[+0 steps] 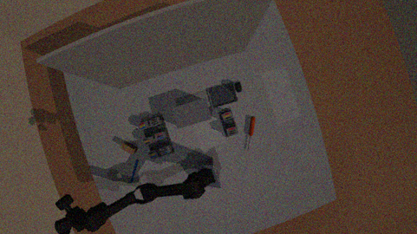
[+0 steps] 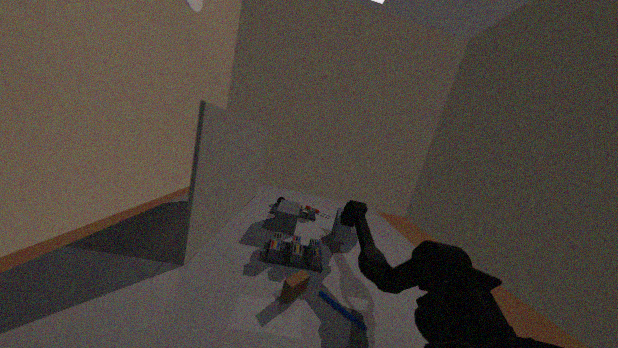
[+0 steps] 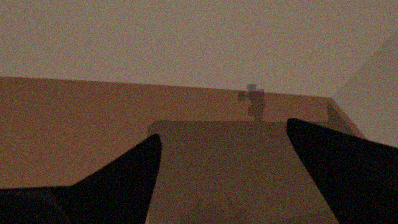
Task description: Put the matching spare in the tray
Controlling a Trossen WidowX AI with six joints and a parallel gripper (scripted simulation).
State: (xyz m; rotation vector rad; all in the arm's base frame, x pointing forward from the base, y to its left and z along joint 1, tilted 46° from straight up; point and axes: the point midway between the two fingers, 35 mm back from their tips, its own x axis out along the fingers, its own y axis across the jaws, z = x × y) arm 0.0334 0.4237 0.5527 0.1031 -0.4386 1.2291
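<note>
My gripper tip is now 480 mm to the left of the dark spare, 190 mm short of it and 120 mm above it. Also, from my gripper tip: white wall panel (740 mm to the right, 500 mm ahead, 60 mm above); then brown block (360 mm to the right, 180 mm ahead, 140 mm below); then blue bar (330 mm to the right, 160 mm below, 50 mm ahead).
</note>
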